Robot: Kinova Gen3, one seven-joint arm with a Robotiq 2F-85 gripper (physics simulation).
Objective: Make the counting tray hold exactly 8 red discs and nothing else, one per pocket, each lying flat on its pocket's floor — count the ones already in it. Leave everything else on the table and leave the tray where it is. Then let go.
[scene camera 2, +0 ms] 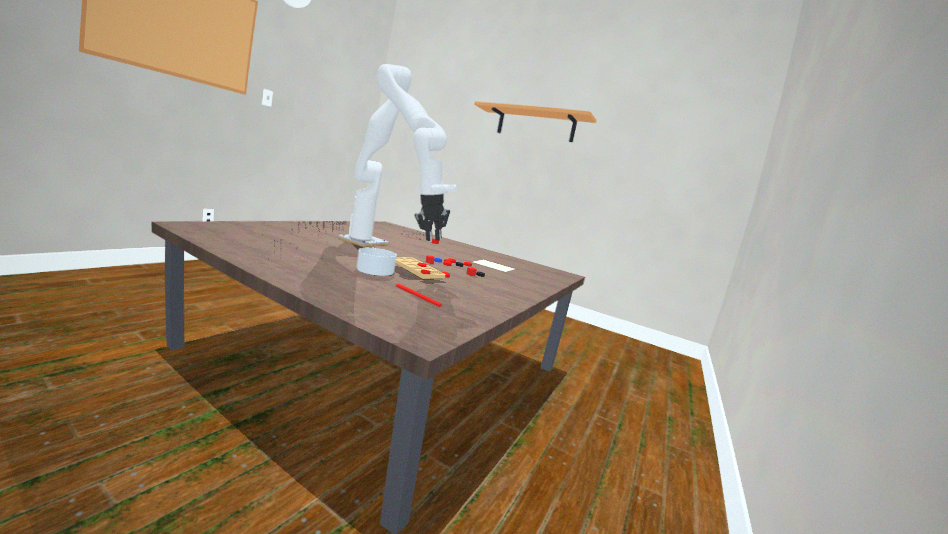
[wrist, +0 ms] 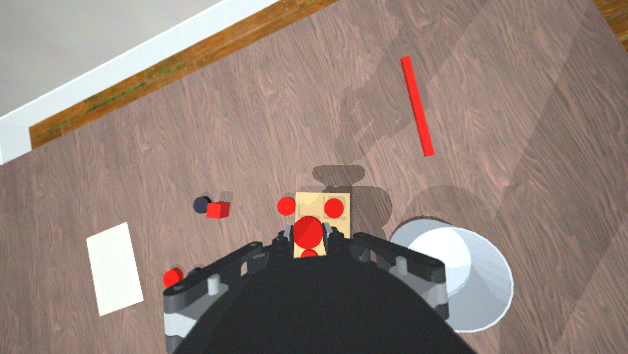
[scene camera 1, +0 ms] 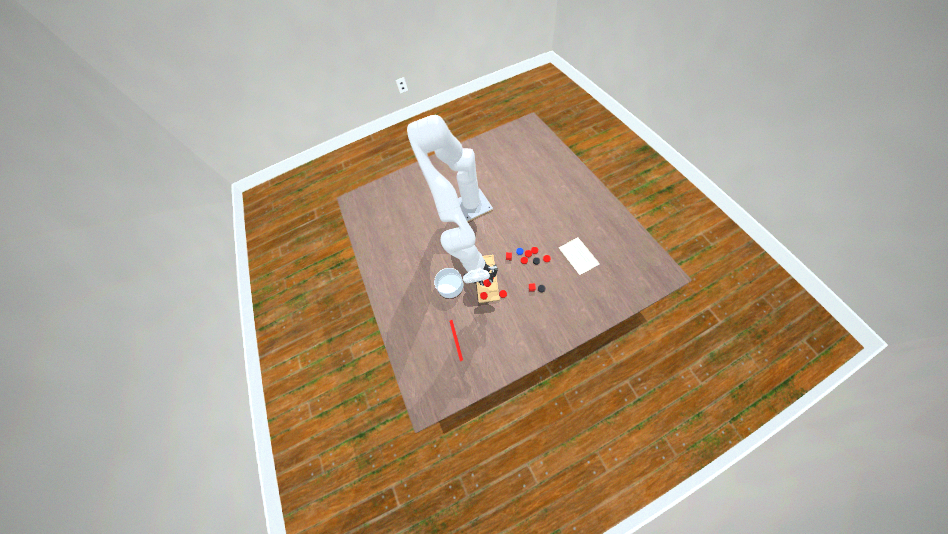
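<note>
My gripper point(scene camera 1: 486, 281) point(scene camera 2: 434, 239) point(wrist: 308, 233) is shut on a red disc point(scene camera 1: 486, 283) point(scene camera 2: 435, 242) point(wrist: 308, 234), held well above the wooden counting tray point(scene camera 1: 494, 286) point(scene camera 2: 406, 261) point(wrist: 309, 205). One red disc point(scene camera 1: 483, 295) point(scene camera 2: 425, 271) point(wrist: 334, 208) lies in a pocket at the tray's end away from the arm's base. Another red disc point(scene camera 2: 421, 264) point(wrist: 309, 253) in the tray is partly hidden in the wrist view. The gripper hides some pockets. A red disc point(scene camera 1: 502, 293) point(scene camera 2: 446, 274) point(wrist: 286, 206) lies on the table beside the tray. Several red discs point(scene camera 1: 546, 258) point(scene camera 2: 467, 264) point(wrist: 173, 277) lie in a loose group.
A pale bowl point(scene camera 1: 448, 283) point(scene camera 2: 376, 263) point(wrist: 492, 285) stands beside the tray. A blue disc point(scene camera 1: 519, 251), black discs point(scene camera 1: 536, 261) point(scene camera 1: 541, 288) point(wrist: 202, 204), red cubes point(scene camera 1: 508, 256) point(scene camera 1: 532, 287) point(wrist: 218, 210), a red stick point(scene camera 1: 456, 340) point(scene camera 2: 418, 295) point(wrist: 417, 106) and a white sheet point(scene camera 1: 578, 256) point(wrist: 115, 270) lie on the table.
</note>
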